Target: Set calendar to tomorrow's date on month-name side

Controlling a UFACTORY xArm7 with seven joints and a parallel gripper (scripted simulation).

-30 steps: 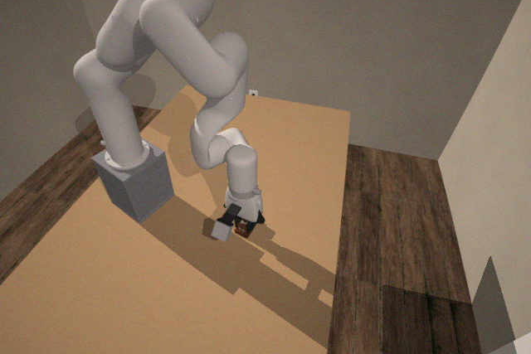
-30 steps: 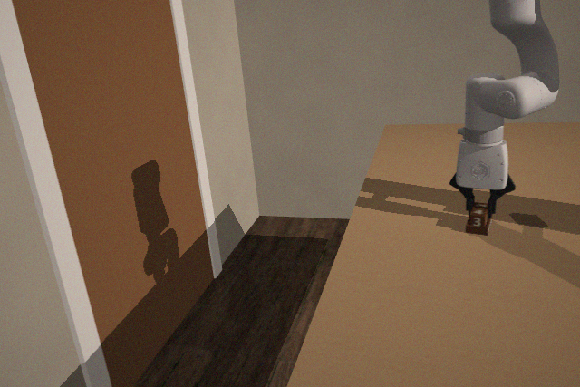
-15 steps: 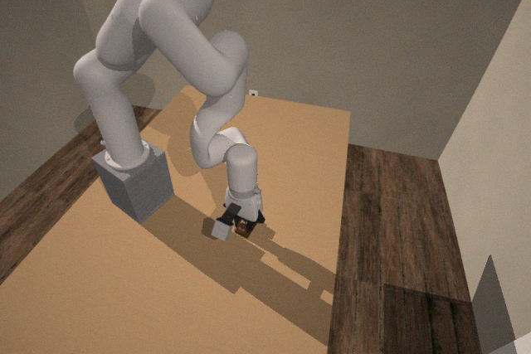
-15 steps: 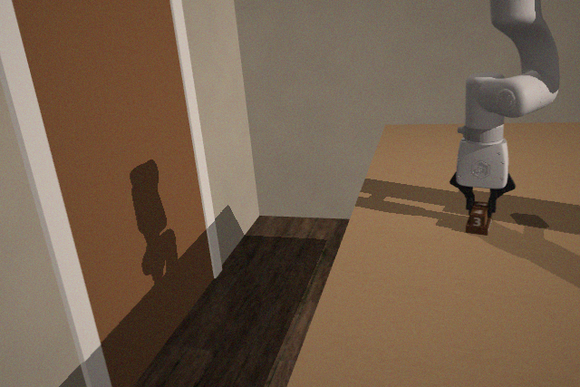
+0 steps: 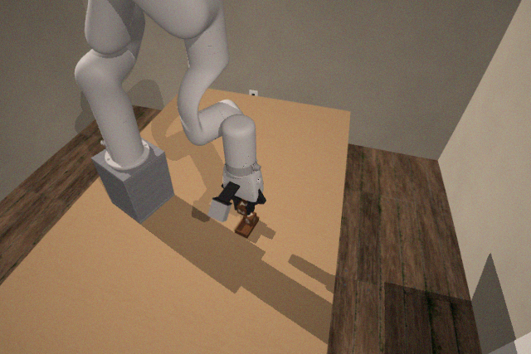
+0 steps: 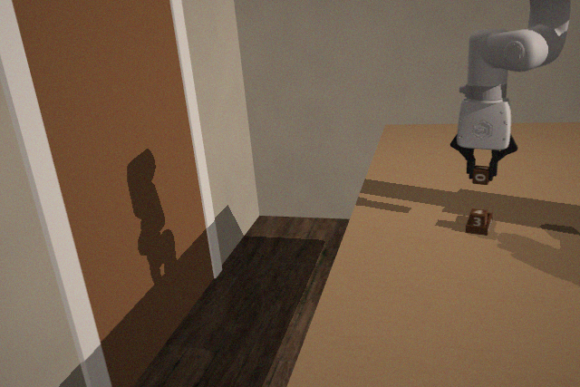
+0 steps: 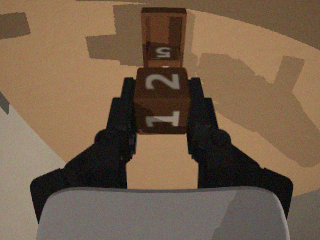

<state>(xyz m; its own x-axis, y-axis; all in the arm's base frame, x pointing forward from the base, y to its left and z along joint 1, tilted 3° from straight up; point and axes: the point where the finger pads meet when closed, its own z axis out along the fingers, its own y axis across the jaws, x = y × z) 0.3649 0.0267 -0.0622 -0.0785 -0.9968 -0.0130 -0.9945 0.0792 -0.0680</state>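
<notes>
My gripper is now 12 cm above the brown calendar tray and 2 cm to the right of it. From my hand the other things lie so: digit cube (1 cm below).
</notes>
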